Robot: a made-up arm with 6 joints. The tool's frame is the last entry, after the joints. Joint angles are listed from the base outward. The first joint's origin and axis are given. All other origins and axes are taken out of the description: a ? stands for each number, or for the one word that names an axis. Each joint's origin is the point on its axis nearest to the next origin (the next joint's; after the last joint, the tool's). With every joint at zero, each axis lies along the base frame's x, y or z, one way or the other. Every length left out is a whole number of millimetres.
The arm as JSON. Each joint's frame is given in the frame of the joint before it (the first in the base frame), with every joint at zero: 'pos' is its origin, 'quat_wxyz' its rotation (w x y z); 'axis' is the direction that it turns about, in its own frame. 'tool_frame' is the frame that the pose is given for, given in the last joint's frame.
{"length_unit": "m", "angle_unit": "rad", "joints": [
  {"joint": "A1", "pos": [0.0, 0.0, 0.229], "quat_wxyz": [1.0, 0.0, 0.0, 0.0], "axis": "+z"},
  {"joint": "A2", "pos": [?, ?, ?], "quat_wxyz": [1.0, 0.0, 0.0, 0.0], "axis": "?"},
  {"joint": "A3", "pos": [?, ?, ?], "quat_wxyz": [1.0, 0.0, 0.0, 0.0], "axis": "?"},
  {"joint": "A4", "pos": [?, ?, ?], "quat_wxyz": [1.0, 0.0, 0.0, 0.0], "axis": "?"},
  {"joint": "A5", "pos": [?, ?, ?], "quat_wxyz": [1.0, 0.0, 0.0, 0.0], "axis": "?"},
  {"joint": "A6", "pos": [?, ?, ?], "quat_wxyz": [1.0, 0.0, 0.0, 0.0], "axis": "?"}
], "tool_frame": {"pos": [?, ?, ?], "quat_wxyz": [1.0, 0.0, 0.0, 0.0]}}
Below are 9 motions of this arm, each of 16 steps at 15 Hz.
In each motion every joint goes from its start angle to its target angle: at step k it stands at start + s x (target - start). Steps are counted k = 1, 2, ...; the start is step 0. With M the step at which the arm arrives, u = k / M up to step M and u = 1 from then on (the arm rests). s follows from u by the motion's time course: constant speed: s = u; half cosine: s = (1 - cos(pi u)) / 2; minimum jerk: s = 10 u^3 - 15 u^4 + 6 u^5.
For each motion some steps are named. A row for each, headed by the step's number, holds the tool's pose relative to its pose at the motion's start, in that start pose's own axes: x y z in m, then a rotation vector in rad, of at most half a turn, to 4 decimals.
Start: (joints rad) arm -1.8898 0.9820 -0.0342 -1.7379 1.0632 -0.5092
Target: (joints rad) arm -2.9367 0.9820 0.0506 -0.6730 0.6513 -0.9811
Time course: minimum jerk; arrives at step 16
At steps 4, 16:
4: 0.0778 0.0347 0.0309 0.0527 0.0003 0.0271
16: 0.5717 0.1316 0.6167 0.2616 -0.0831 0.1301

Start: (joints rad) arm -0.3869 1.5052 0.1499 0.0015 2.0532 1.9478
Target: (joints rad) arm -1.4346 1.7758 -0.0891 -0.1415 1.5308 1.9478
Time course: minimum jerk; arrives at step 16
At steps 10, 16:
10: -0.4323 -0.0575 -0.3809 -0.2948 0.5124 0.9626
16: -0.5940 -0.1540 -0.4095 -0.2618 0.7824 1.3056

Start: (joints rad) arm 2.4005 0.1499 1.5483 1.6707 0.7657 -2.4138
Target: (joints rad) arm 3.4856 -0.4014 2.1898 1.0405 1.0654 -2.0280
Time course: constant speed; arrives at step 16
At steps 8, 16:
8: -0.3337 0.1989 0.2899 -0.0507 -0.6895 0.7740
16: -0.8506 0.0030 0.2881 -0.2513 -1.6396 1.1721

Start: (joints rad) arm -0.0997 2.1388 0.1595 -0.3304 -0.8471 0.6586
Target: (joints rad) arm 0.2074 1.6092 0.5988 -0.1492 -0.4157 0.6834
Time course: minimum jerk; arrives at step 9
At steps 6, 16:
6: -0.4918 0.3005 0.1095 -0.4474 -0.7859 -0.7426
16: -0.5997 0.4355 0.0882 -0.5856 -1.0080 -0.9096

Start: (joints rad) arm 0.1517 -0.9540 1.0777 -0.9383 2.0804 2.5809
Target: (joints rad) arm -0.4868 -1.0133 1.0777 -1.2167 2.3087 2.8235
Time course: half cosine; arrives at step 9
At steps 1, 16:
1: -0.0084 -0.0109 0.0017 0.0027 -0.0015 -0.0044
16: -0.3178 -0.3249 -0.0869 0.0796 -0.0599 -0.1052

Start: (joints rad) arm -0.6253 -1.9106 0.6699 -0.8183 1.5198 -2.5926
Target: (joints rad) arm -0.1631 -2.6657 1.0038 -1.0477 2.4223 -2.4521
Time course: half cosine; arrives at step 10
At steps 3, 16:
3: 0.1749 0.0000 -0.1085 0.0782 0.2876 0.2922
16: 0.6022 0.2214 -0.7530 0.4054 1.2677 1.4741

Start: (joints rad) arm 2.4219 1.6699 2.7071 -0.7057 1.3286 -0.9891
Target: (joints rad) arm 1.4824 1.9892 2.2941 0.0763 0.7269 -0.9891
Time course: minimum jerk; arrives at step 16
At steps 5, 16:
5: 0.0703 -0.0182 0.1823 -0.2305 0.2723 -0.0085
16: 0.5160 0.3333 0.8628 -1.5730 1.0176 -0.4000

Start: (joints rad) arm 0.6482 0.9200 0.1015 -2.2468 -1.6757 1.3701
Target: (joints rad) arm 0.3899 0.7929 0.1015 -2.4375 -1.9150 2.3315
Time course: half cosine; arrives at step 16
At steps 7, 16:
7: -0.0306 0.0429 0.0716 -0.4946 -0.1366 0.0761
16: -0.0842 0.1191 0.1681 -1.2496 -0.3714 0.1022

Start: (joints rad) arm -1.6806 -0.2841 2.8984 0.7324 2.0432 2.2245
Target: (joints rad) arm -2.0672 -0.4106 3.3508 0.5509 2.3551 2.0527
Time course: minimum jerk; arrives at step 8
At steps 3, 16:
3: 0.0926 0.0469 0.0323 -0.0040 0.1972 -0.1972
16: 0.3491 0.1036 0.0640 -0.0618 0.7191 -0.7149

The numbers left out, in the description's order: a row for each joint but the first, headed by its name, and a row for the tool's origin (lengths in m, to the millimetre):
A2: xyz 0.0 0.0 0.0, axis +y
A3: xyz 0.0 0.0 0.641, axis -y
A4: xyz 0.526 0.0 0.0, axis -x
A5: xyz 0.0 -0.139 0.0, axis -y
A6: xyz 0.0 0.0 0.0, axis -x
tool: xyz 0.0 0.0 0.0

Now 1 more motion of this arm.
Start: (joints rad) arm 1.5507 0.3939 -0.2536 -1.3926 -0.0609 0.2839
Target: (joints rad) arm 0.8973 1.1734 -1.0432 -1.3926 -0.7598 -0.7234
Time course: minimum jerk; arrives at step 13
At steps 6, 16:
6: -0.0097 -0.3143 -0.0271 0.7908 0.2969 -0.6163
16: -0.2185 -0.4730 -0.1437 2.1117 0.5068 -1.4572

